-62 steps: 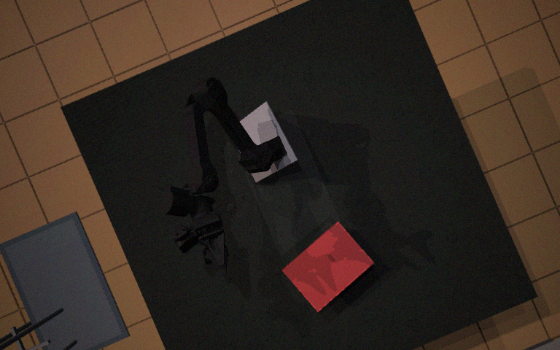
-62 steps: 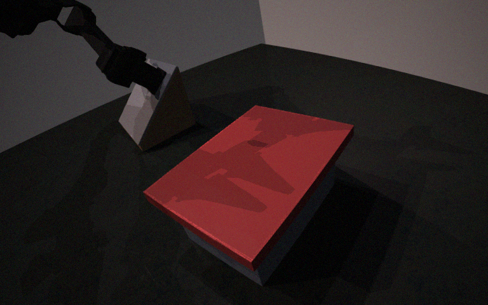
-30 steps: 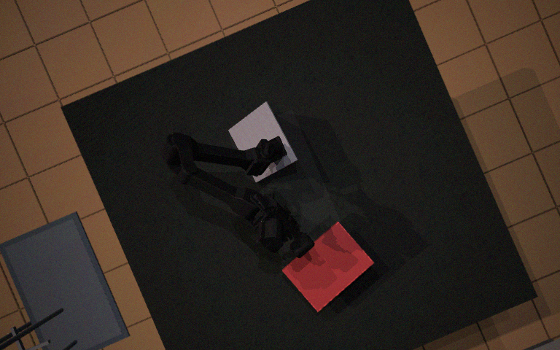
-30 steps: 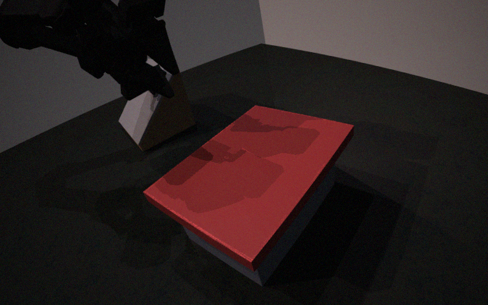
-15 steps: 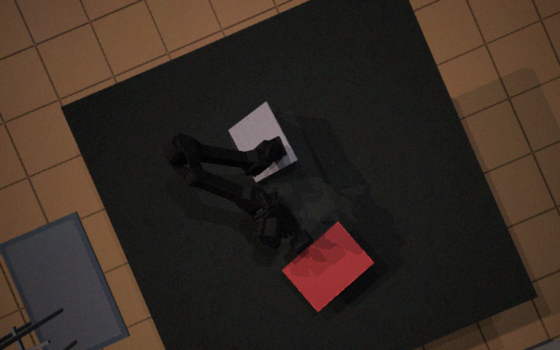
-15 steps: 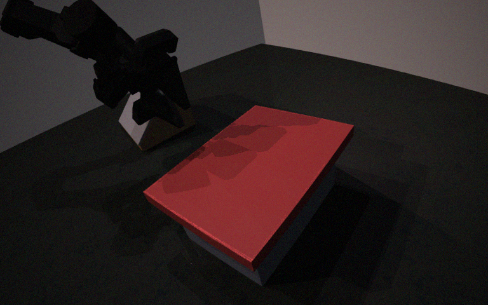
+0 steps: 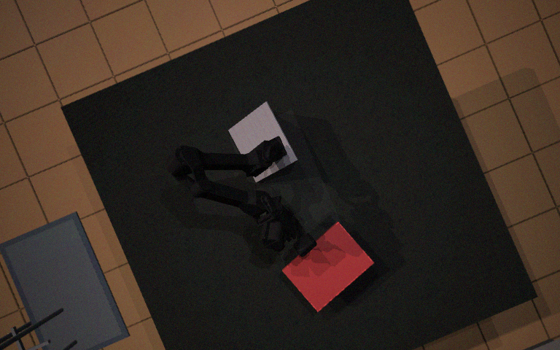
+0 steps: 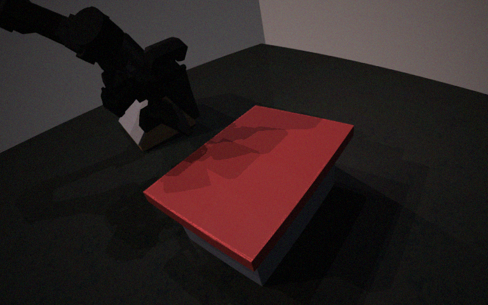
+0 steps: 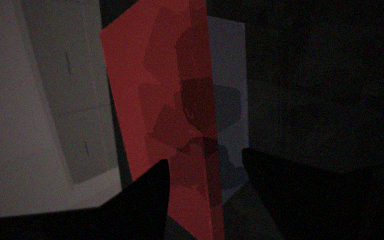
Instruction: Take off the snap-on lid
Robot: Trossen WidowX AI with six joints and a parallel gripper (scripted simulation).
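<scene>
Right now my gripper tip is 110 mm short of the red lid, 30 mm to the right of it and 30 mm above it. Round my gripper tip: grey storage box: 110 mm ahead, 30 mm to the left, 80 mm below.
</scene>
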